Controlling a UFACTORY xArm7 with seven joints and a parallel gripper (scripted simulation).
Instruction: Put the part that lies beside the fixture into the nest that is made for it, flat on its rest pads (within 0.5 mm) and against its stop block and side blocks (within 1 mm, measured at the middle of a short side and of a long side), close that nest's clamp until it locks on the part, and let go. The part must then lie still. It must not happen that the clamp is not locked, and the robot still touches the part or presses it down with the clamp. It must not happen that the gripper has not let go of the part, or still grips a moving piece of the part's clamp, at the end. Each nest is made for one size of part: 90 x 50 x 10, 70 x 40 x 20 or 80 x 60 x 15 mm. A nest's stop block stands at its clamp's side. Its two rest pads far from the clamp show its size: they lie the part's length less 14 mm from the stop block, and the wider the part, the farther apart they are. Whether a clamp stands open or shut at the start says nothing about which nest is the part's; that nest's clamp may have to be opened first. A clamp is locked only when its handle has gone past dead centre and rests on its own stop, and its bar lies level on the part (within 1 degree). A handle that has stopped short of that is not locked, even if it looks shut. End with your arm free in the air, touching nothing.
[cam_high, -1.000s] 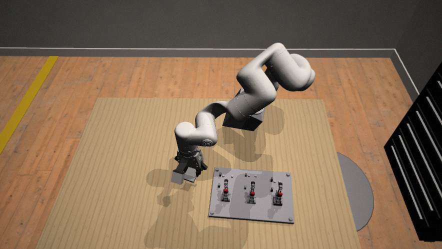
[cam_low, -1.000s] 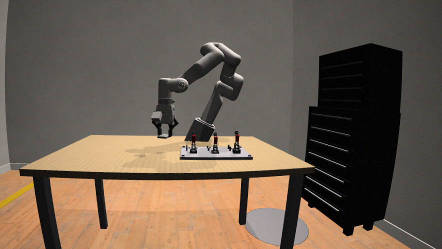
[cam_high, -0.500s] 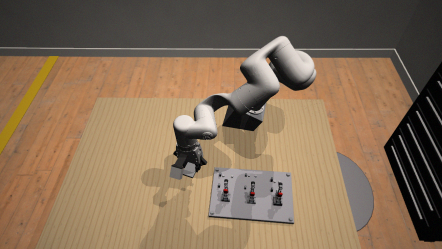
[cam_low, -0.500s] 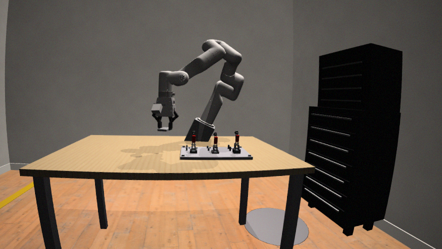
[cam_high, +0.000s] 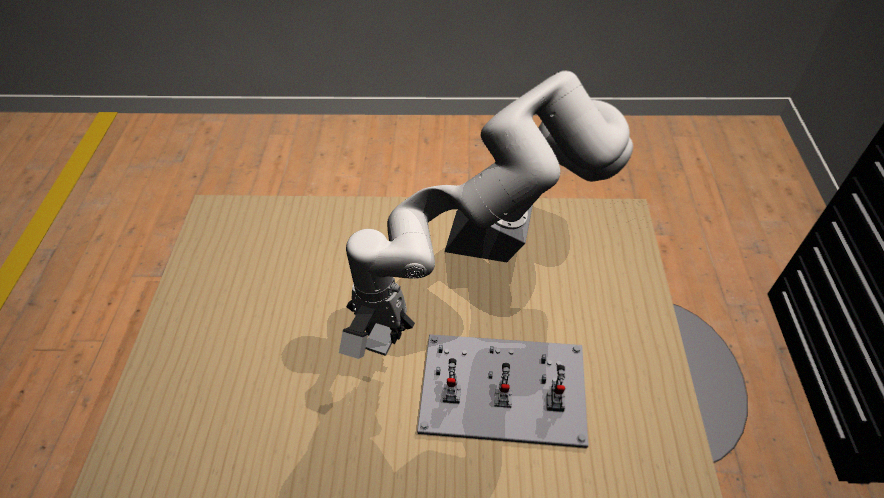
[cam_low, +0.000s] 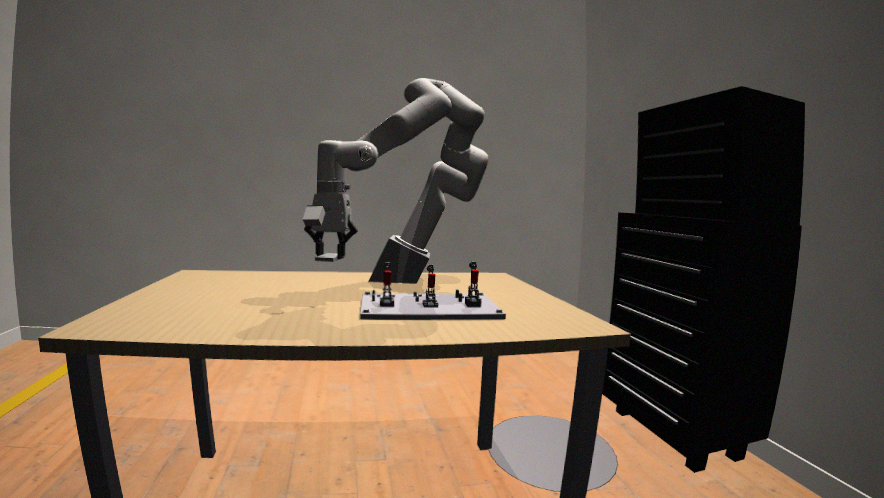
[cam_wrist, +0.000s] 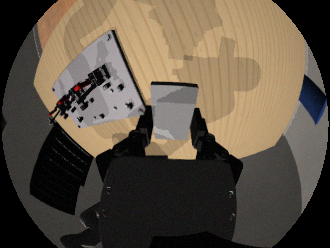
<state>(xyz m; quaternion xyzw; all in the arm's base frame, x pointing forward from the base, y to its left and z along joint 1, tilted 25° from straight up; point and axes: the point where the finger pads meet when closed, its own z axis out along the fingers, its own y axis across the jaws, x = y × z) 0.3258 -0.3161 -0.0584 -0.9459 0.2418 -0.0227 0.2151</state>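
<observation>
Now: hand 2 cm above the grey flat part.
</observation>
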